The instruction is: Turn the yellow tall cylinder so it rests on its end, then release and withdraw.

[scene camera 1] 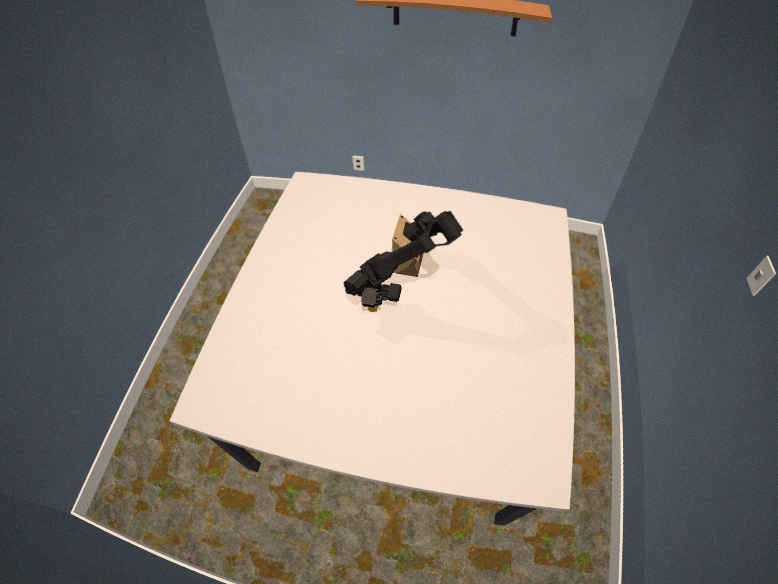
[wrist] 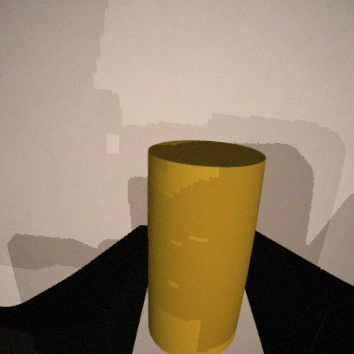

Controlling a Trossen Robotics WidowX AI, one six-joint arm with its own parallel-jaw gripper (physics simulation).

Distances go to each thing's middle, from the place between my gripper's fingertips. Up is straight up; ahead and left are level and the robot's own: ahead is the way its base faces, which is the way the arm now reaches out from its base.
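Yellow tall cylinder (wrist: 203,196): 10 mm higher than my hand.
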